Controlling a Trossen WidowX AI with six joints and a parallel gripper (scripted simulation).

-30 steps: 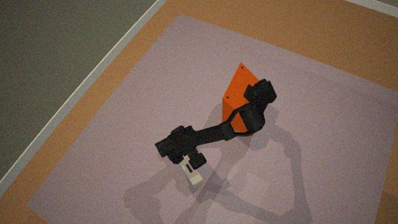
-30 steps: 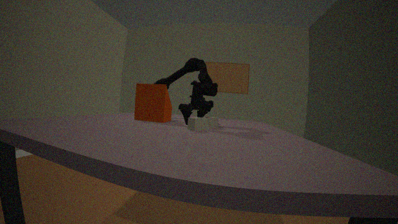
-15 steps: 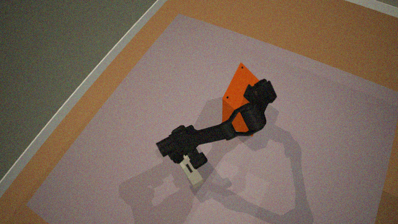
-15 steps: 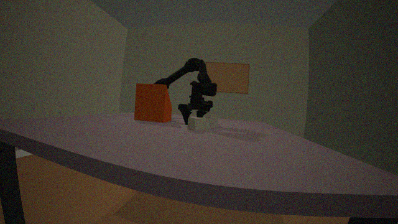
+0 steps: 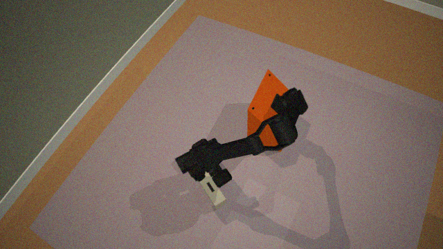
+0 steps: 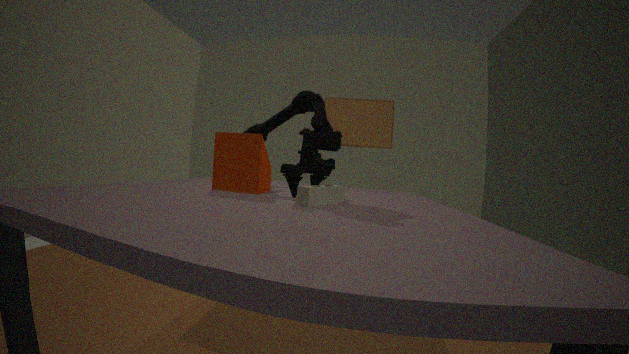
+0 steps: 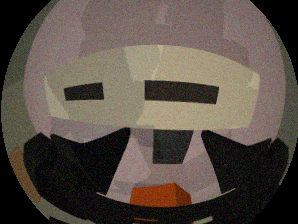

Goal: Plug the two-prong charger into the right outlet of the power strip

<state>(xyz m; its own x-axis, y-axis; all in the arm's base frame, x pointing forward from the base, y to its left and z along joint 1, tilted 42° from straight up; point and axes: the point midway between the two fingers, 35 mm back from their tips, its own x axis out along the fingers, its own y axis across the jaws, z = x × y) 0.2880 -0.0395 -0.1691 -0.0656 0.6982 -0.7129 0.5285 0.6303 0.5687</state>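
The dark two-prong charger lies 2 cm ahead of my gripper tip, 1 cm to the right of it and 1 cm above it.
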